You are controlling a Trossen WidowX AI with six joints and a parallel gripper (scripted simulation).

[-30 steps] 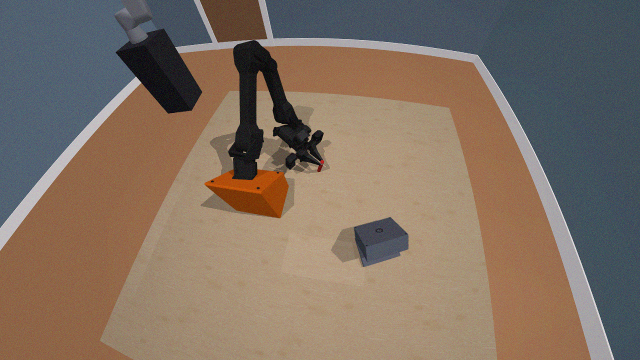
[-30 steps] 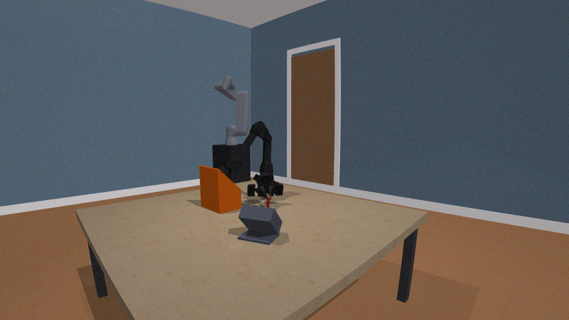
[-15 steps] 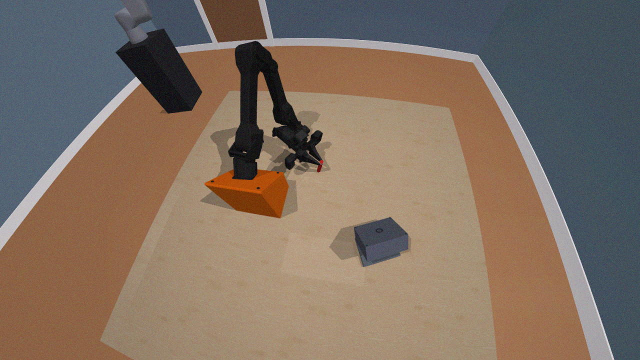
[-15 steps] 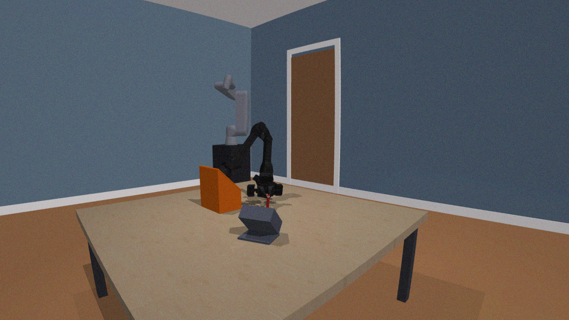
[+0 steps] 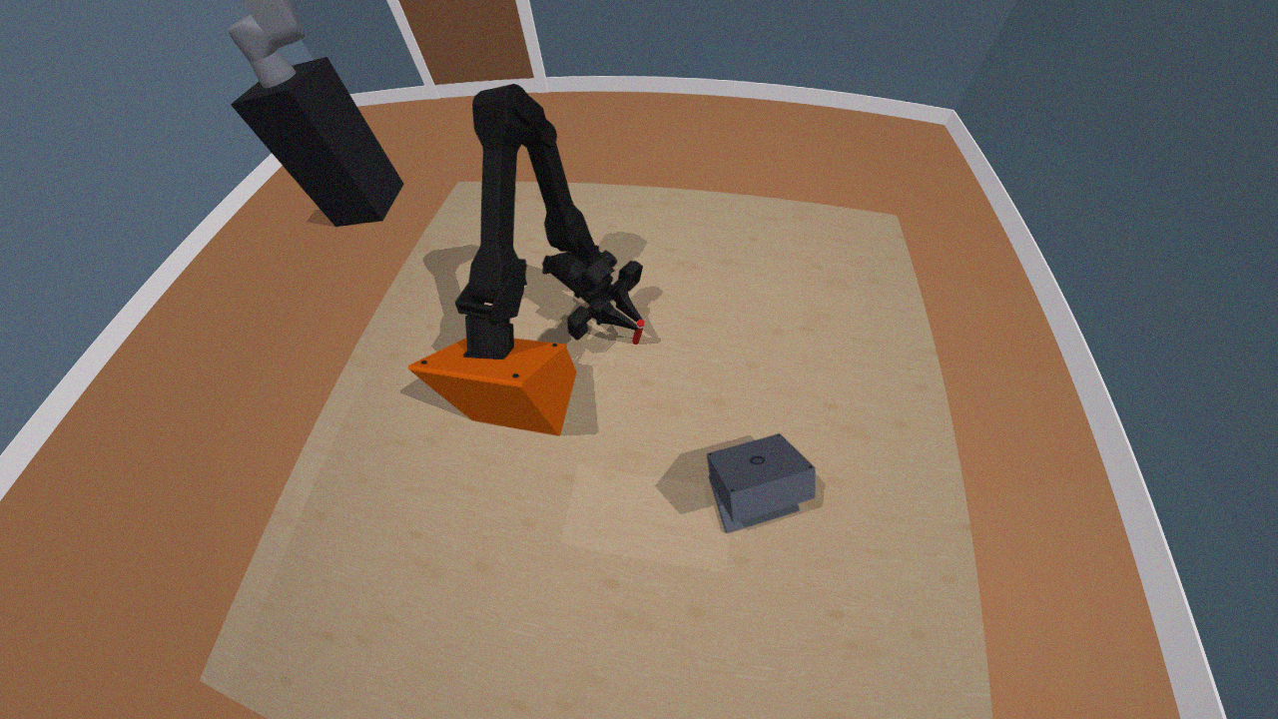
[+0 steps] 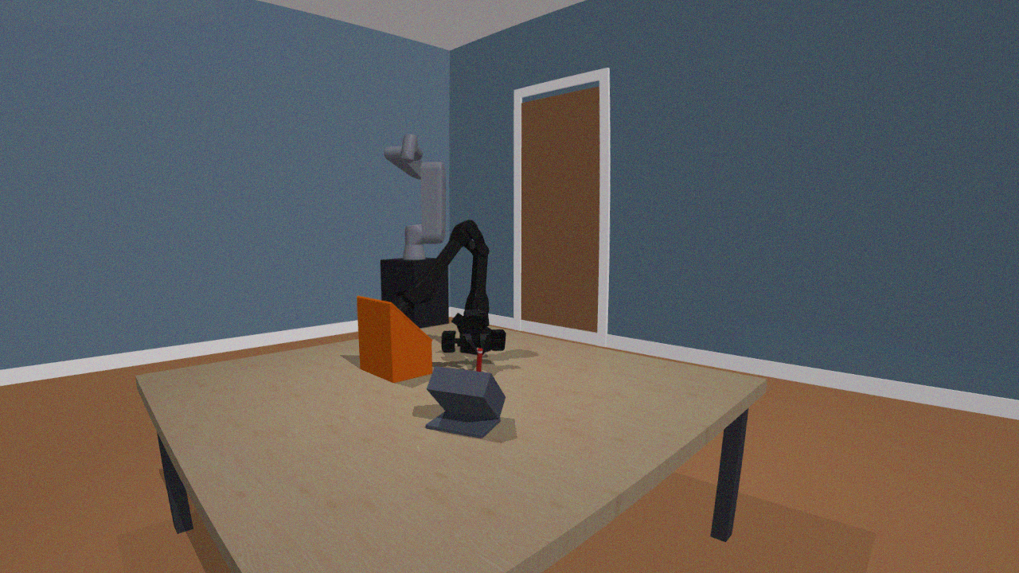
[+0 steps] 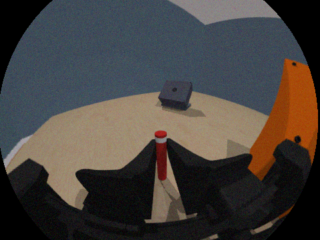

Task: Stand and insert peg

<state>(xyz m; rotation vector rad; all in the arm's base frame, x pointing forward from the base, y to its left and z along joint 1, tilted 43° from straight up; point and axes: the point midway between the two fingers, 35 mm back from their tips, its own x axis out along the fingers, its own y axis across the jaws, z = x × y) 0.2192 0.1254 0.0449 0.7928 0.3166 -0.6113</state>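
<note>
Right now my gripper tip is 1 cm above the red peg. The rest, counted from my gripper tip: grey sloped panel 28 cm to the right, 19 cm ahead.
</note>
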